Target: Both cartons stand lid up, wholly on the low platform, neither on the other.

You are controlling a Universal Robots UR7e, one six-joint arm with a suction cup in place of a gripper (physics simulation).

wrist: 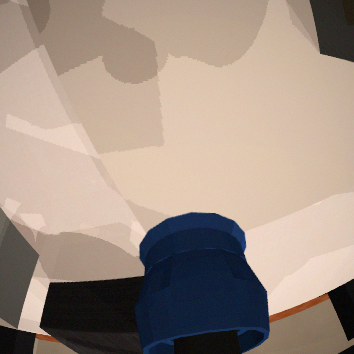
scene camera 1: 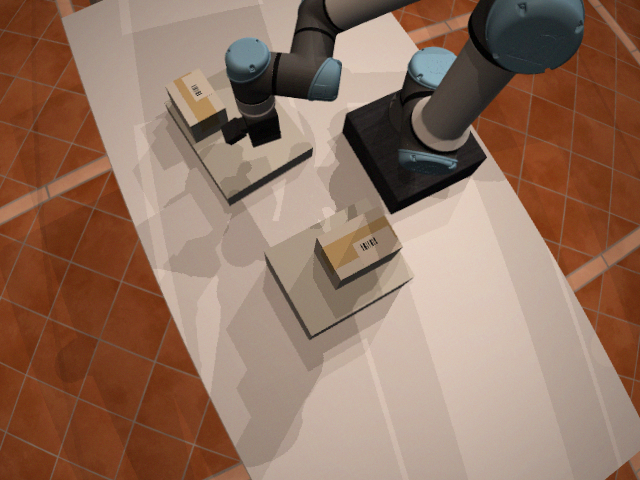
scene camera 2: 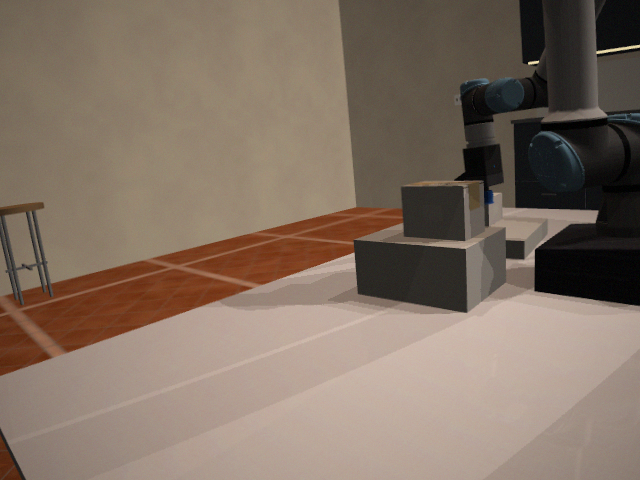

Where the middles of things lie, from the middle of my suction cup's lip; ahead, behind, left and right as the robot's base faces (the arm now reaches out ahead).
Right now the low platform (scene camera 1: 237, 170) is 12 cm below my suction cup, 11 cm to the right of it and 4 cm ahead of it.
